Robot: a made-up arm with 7 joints. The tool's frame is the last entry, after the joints. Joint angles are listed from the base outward.
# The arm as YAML. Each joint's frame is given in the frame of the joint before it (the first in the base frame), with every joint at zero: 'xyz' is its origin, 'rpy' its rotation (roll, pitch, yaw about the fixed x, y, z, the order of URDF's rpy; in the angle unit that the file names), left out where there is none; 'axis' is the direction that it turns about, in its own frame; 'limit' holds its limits. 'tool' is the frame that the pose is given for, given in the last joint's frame.
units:
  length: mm
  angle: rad
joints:
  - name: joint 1
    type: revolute
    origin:
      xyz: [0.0, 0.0, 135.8]
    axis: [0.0, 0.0, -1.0]
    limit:
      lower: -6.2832
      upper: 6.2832
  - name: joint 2
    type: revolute
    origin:
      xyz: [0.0, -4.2, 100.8]
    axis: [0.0, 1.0, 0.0]
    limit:
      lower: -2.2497
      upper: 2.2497
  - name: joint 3
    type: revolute
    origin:
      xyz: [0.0, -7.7, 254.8]
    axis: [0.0, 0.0, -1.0]
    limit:
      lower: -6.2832
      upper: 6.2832
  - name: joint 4
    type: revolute
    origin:
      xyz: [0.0, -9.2, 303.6]
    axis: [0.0, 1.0, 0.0]
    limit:
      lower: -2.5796
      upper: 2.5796
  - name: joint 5
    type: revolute
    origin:
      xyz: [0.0, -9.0, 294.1]
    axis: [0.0, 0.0, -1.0]
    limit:
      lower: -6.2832
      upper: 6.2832
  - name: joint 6
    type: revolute
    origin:
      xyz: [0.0, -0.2, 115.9]
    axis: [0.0, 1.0, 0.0]
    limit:
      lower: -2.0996
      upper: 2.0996
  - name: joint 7
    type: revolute
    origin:
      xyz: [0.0, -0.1, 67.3]
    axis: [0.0, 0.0, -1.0]
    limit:
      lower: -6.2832
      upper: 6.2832
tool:
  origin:
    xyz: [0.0, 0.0, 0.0]
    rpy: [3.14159, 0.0, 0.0]
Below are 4 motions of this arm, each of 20 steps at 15 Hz.
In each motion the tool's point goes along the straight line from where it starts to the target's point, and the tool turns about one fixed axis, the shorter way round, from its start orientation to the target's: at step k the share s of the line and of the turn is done. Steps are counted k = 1, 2, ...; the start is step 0. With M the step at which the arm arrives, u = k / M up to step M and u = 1 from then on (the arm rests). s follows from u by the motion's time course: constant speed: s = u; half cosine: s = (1 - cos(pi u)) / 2; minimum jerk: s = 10 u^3 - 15 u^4 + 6 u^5.
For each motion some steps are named. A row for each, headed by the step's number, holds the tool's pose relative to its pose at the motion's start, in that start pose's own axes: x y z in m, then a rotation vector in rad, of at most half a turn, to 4 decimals.
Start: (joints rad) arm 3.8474 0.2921 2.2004 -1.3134 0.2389 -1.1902 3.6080
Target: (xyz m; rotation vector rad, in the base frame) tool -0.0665 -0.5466 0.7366 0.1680 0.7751 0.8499
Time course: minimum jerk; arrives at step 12
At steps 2, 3, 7, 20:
2: 0.0001 -0.0254 0.0053 0.0051 0.0097 0.0079
3: 0.0003 -0.0742 0.0156 0.0148 0.0284 0.0231
7: 0.0016 -0.4682 0.0983 0.0936 0.1790 0.1460
20: 0.0025 -0.7165 0.1505 0.1433 0.2739 0.2234

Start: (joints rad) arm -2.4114 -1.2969 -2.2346 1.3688 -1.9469 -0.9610 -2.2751
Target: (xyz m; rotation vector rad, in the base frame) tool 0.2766 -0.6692 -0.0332 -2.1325 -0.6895 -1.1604
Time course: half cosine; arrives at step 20
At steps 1, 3, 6, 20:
1: -0.0013 0.0001 0.0006 0.0014 -0.0021 0.0002
3: -0.0119 0.0005 0.0053 0.0126 -0.0187 0.0017
6: -0.0449 0.0020 0.0201 0.0475 -0.0708 0.0063
20: -0.2178 0.0095 0.0976 0.2304 -0.3437 0.0305

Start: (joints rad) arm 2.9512 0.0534 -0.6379 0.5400 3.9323 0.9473 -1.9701
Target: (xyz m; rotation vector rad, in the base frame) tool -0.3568 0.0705 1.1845 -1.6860 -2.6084 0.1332
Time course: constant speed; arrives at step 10
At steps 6, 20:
6: 0.1486 0.0051 0.0955 -0.1460 -0.3123 0.1357
20: 0.2477 0.0085 0.1592 -0.2433 -0.5205 0.2261

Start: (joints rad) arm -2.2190 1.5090 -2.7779 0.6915 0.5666 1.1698 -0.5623
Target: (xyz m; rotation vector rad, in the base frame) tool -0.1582 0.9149 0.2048 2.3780 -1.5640 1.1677
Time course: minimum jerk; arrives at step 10
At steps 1, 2, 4, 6, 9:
1: 0.0016 -0.0004 0.0056 -0.0057 0.0081 0.0008
2: 0.0106 -0.0025 0.0379 -0.0386 0.0546 0.0053
4: 0.0582 -0.0138 0.2078 -0.2114 0.2991 0.0293
6: 0.1252 -0.0298 0.4469 -0.4546 0.6431 0.0630
9: 0.1819 -0.0433 0.6491 -0.6603 0.9341 0.0915

